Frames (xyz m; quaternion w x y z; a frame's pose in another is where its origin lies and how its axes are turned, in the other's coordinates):
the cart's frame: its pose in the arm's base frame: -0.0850 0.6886 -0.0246 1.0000 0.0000 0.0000 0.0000
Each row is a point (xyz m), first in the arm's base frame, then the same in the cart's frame.
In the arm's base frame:
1: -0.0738 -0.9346 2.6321
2: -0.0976 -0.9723 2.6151
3: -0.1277 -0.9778 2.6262
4: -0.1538 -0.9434 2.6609
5: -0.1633 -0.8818 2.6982
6: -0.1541 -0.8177 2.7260
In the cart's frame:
1: 0.0112 -1.6232 2.6567
2: -0.0126 -1.6609 2.6397
3: -0.0427 -1.6664 2.6508
4: -0.0688 -1.6320 2.6855
5: -0.0783 -1.5704 2.7228
6: -0.0691 -1.5063 2.7506

